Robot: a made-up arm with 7 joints. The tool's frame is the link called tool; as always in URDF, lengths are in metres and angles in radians. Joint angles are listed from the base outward. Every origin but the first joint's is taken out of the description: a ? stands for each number. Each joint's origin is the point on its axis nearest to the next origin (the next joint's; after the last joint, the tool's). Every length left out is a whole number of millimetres.
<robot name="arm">
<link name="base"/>
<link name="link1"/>
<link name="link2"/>
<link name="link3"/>
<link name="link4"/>
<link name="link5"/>
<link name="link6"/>
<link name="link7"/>
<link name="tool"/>
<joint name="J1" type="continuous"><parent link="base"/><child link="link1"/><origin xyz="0 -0.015 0.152"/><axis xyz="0 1 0"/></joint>
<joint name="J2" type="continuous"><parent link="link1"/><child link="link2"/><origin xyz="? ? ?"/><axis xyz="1 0 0"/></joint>
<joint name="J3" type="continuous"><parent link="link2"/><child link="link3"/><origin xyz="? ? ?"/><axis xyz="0 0 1"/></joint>
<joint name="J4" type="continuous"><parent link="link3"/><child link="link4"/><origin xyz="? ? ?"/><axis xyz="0 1 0"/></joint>
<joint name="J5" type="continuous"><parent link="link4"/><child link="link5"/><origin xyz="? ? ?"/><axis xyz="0 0 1"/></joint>
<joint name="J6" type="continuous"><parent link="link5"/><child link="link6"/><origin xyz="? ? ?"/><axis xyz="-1 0 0"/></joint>
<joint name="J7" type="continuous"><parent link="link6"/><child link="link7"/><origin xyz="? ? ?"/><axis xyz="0 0 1"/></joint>
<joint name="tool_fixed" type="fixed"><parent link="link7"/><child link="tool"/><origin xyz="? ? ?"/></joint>
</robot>
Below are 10 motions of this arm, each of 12 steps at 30 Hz.
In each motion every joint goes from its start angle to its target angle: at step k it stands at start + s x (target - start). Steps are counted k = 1, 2, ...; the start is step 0. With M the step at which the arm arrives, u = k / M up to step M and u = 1 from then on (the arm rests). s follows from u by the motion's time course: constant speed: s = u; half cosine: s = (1 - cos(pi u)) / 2; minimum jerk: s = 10 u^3 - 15 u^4 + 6 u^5.
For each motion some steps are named. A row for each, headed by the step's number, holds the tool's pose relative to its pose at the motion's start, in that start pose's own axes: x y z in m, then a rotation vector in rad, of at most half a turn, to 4 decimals.
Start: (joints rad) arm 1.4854 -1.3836 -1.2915 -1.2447 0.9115 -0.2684 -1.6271
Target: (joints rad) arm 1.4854 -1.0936 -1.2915 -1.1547 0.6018 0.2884 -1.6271
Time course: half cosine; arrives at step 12
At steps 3, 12:
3: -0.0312 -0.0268 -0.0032 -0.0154 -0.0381 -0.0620
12: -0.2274 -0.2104 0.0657 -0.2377 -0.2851 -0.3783

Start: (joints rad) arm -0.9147 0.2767 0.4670 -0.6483 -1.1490 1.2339 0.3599
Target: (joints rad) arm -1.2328 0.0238 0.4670 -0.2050 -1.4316 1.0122 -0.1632
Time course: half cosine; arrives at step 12
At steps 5, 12:
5: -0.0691 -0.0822 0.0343 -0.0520 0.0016 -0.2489
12: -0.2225 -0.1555 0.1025 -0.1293 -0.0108 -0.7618

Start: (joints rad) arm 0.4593 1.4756 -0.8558 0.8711 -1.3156 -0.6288 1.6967
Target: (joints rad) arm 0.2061 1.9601 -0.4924 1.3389 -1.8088 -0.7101 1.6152
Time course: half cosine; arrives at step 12
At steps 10, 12:
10: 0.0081 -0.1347 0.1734 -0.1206 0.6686 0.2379
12: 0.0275 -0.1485 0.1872 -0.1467 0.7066 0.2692

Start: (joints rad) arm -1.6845 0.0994 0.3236 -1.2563 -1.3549 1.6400 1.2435
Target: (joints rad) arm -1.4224 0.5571 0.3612 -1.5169 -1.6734 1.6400 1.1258
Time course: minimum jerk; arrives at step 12
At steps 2, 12:
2: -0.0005 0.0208 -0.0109 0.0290 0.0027 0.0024
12: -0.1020 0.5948 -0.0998 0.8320 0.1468 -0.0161

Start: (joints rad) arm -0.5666 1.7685 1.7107 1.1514 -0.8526 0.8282 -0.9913
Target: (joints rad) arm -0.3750 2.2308 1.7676 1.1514 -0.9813 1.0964 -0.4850
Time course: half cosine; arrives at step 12
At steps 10, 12:
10: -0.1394 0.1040 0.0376 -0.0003 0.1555 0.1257
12: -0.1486 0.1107 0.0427 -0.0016 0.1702 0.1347

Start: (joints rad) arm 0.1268 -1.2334 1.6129 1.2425 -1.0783 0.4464 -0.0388
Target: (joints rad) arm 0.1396 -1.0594 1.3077 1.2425 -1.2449 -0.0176 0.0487
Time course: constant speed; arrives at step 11
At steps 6, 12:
6: -0.1150 0.2492 -0.1087 0.4022 0.1420 -0.0520
12: -0.1982 0.4744 -0.1205 0.7334 0.2397 -0.1104

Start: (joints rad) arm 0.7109 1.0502 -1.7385 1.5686 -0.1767 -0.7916 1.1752
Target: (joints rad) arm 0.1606 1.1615 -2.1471 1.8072 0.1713 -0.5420 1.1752
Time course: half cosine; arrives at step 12
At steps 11, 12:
11: -0.1700 0.2110 -0.0178 0.4695 0.5703 0.1413
12: -0.1729 0.2147 -0.0164 0.4775 0.5791 0.1435

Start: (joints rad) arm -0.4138 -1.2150 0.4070 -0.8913 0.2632 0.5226 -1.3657
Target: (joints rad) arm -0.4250 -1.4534 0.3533 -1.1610 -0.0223 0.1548 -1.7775
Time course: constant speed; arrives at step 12
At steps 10, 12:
10: -0.1203 0.1289 0.0009 0.0864 0.1392 -0.4913
12: -0.1415 0.1723 0.0061 0.1106 0.1778 -0.5834

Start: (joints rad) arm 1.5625 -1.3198 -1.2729 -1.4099 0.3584 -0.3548 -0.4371
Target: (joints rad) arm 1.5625 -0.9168 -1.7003 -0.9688 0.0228 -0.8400 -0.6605
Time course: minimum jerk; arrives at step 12
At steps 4, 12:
4: -0.2253 0.0083 0.0625 0.0104 0.1540 -0.2231
12: -0.7829 0.3571 0.4924 -0.0585 0.5207 -1.1446

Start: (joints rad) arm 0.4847 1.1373 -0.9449 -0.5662 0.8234 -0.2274 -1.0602
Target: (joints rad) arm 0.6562 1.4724 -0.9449 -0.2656 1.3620 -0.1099 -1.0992
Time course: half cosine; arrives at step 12
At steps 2, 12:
2: -0.0254 -0.0099 0.0019 -0.0142 0.0358 0.0134
12: -0.3658 -0.0306 0.0144 -0.0088 0.5159 0.2254

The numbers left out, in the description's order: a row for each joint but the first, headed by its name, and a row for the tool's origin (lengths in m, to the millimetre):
J2: 0.01 0 -0.065
J3: 0 -0.096 0.011
J4: 0.101 -0.265 0
J5: -0.104 0 -0.301
J6: -0.082 -0.116 0
J7: 0 0.052 -0.409
tool: 0.024 -0.342 0

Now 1 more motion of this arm.
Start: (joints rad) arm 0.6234 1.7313 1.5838 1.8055 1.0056 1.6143 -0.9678
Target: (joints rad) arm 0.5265 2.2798 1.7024 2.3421 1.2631 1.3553 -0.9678
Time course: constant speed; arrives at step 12
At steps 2, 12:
2: 0.0166 0.0068 -0.0189 0.0421 -0.0004 0.0277
12: 0.0623 0.0432 -0.0699 0.2167 0.0554 0.1680

